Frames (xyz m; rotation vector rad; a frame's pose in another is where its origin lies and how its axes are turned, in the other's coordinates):
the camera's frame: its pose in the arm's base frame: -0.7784 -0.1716 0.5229 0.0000 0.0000 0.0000
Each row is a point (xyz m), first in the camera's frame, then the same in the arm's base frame.
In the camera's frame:
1: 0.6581 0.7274 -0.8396
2: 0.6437 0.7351 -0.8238
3: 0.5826 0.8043 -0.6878
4: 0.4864 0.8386 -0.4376
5: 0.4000 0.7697 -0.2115
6: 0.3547 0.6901 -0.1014
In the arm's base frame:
1: -0.1203 0.5558 -0.3167
2: -0.1347 0.5635 -0.3009
3: -0.1958 0.6327 -0.1649
4: -0.2920 0.6670 0.0853
5: -0.3784 0.5981 0.3114
6: -0.4237 0.5185 0.4215

